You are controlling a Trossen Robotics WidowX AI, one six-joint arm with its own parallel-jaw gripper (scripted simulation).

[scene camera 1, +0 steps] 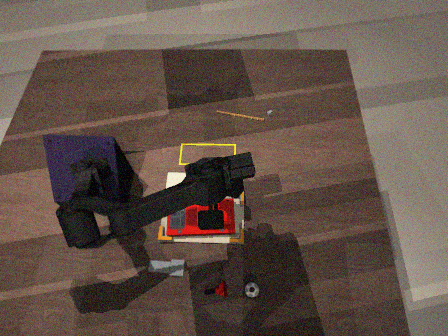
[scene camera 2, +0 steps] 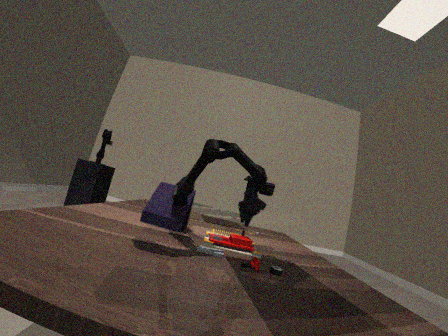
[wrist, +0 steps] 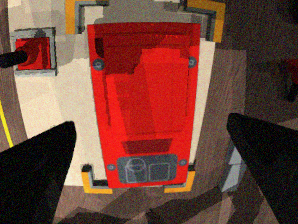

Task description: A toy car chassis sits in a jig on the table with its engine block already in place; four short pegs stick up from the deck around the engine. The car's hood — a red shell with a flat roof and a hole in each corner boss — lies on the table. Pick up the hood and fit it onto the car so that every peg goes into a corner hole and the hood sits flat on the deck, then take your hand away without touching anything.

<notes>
My gripper is open, with nothing in its grasp. I also see a red hood.
My gripper shows as well in the wrist view.
</notes>
